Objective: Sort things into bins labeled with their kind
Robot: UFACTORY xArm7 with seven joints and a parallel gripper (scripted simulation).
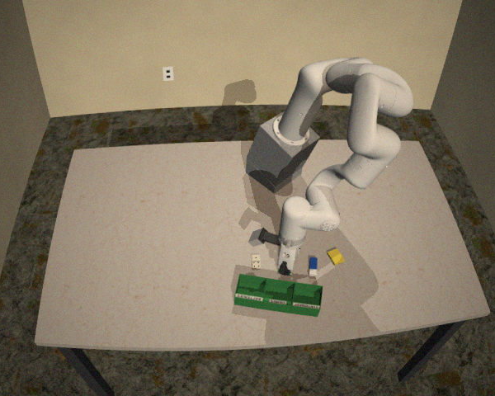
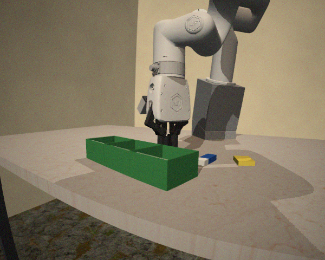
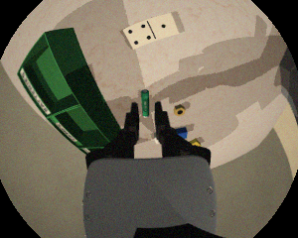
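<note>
Right now the green stick is 3 cm below my hand. The rest, counted from my hand: brown piece (4 cm behind, 3 cm to the left, 3 cm below); white domino (9 cm to the right, 3 cm below, 3 cm behind); blue-and-white block (9 cm to the left, 3 cm below, 2 cm behind).
</note>
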